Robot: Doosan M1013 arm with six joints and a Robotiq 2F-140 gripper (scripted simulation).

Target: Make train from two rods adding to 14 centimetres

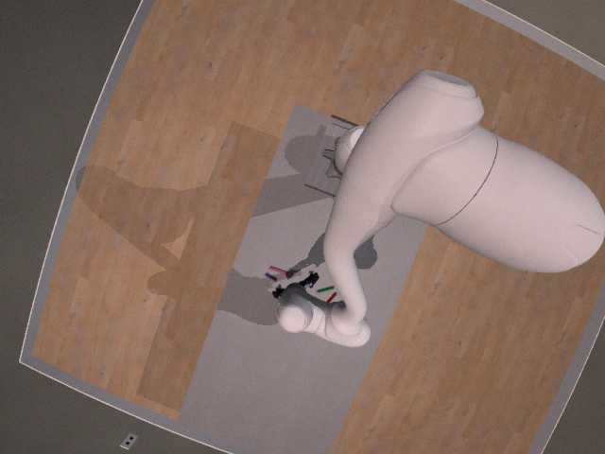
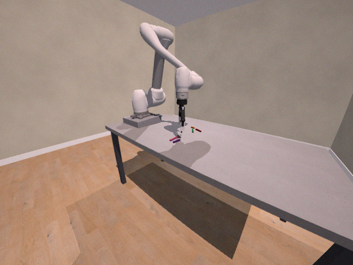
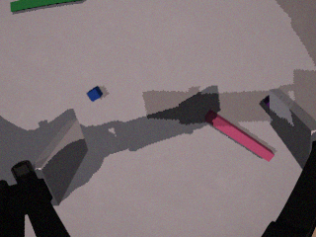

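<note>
Now: hand 4 cm short of the purple rod, 11 cm to the left of it and 7 cm above it. Round my hand: pink rod (1 cm behind, 8 cm to the right, 7 cm below); then green rod (2 cm ahead, 15 cm to the left, 7 cm below); then small blue rod (4 cm behind, 7 cm to the left, 7 cm below).
</note>
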